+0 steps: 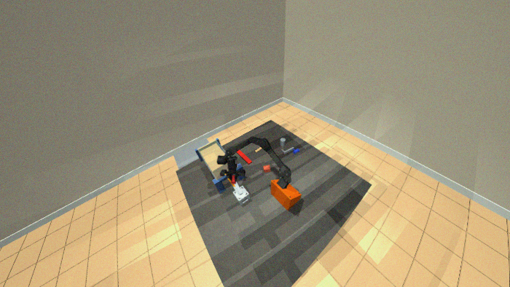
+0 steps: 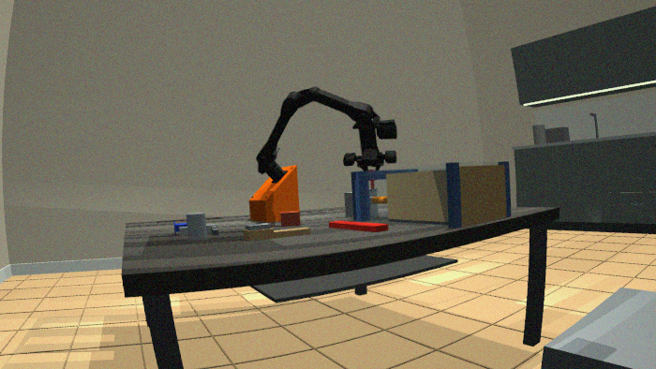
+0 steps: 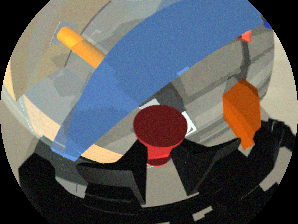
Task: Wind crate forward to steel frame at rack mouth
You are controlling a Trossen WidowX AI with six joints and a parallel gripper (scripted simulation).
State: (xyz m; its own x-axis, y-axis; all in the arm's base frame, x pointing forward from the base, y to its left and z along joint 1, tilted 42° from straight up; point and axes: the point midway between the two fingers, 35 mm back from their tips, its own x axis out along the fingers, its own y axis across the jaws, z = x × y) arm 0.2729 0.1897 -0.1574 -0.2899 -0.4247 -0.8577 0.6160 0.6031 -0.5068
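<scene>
My gripper tip is now 10 cm past the grey winch, 1 cm to the left of it and 10 cm above it. Round my gripper tip: wooden-handled tool 26 cm ahead, 48 cm to the right, 11 cm below; clear-panelled cubby 32 cm ahead, 1 cm to the left, 2 cm below; flat red bar 28 cm ahead, 24 cm to the right, 12 cm below.
</scene>
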